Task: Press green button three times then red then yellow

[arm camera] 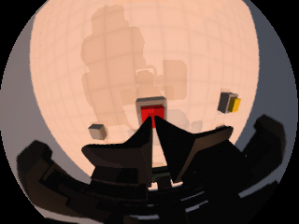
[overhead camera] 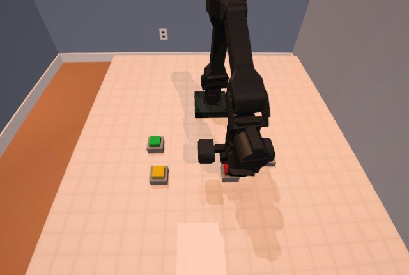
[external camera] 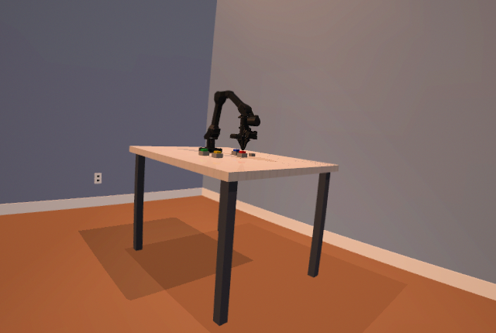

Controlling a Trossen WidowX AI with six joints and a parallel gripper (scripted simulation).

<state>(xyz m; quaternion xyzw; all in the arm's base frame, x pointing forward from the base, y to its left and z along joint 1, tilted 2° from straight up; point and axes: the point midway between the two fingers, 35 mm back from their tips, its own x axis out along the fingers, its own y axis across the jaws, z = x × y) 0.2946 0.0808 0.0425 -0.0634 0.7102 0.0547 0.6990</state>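
Right now my gripper tip is 1 cm above the red button. The rest, counted from my gripper tip: blue button (12 cm behind, 2 cm to the left, 1 cm below); then yellow button (20 cm to the right, 3 cm ahead, 1 cm below); then small grey block (12 cm to the left, 6 cm behind, 3 cm below).
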